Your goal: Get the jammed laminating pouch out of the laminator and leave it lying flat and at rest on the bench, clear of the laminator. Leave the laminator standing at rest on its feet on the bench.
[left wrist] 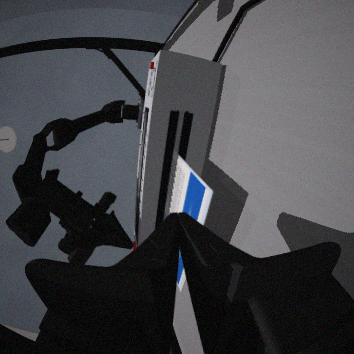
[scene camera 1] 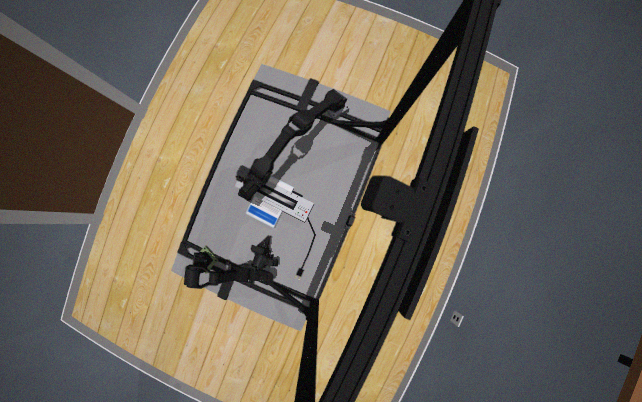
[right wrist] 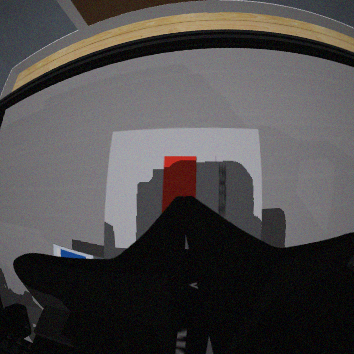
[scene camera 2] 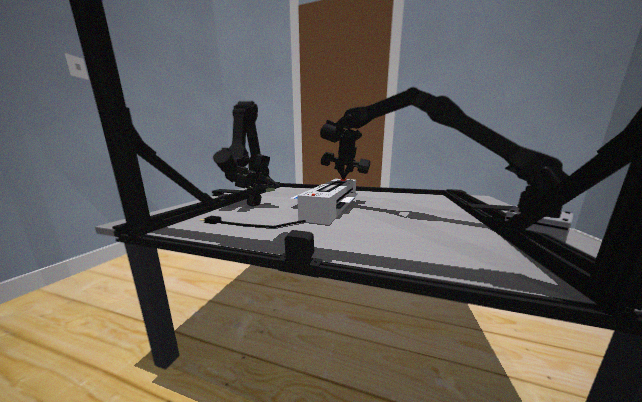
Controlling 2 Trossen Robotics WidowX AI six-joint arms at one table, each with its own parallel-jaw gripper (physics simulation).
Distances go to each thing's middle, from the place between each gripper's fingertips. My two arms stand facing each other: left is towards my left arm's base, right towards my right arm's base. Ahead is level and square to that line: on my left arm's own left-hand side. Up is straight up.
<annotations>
Right now my left hand is 120 mm to the left of the blue-and-white pouch (scene camera 1: 259, 209), 110 mm short of it and 40 mm above it. Also, from my left hand: red button (right wrist: 179, 172): 250 mm ahead, 120 mm to the right.
I see my right gripper 1 cm short of the red button, 1 cm to the right of it and 1 cm above it. Round my right hand: blue-and-white pouch 13 cm behind, 5 cm below.
</annotations>
